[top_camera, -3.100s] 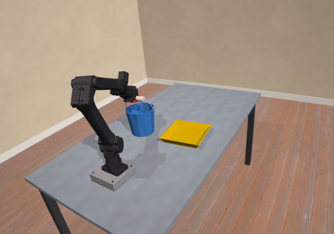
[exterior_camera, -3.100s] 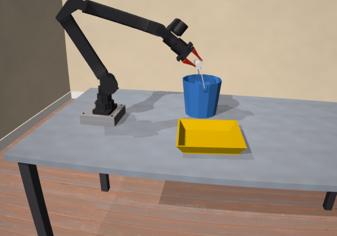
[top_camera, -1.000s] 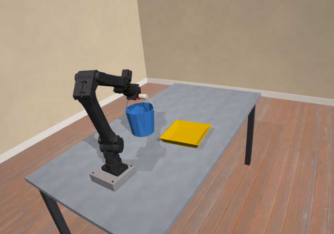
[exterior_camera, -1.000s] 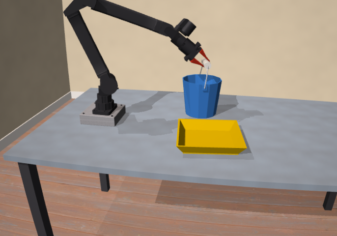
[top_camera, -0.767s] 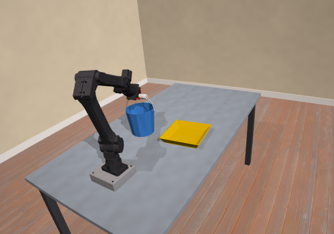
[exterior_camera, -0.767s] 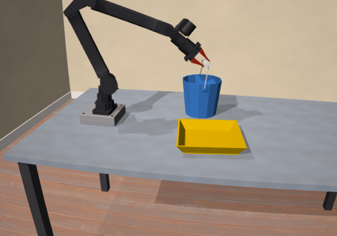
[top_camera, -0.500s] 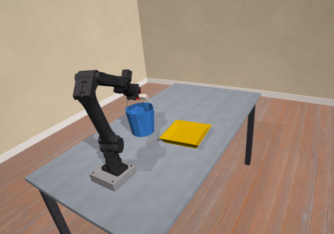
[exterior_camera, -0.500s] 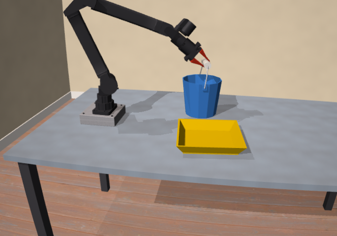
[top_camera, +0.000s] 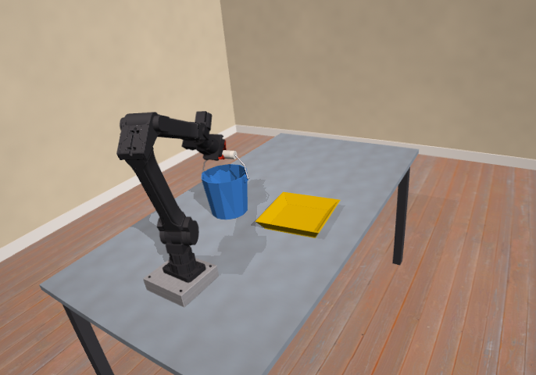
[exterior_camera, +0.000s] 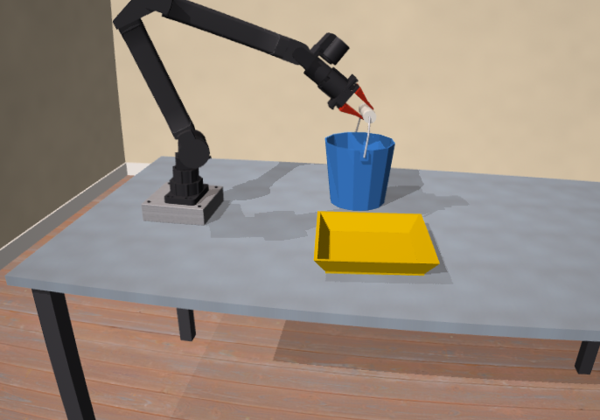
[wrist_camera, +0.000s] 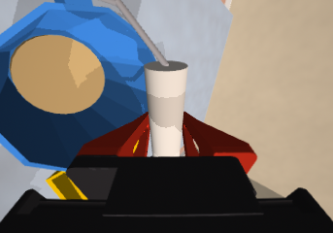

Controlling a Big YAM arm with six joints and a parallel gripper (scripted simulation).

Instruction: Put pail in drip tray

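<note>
My hand is 30 mm above the pail handle. From my hand the other things lie so: yellow drip tray (310 mm to the right, 240 mm below, 40 mm ahead); then blue pail (100 mm below, 10 mm behind).
</note>
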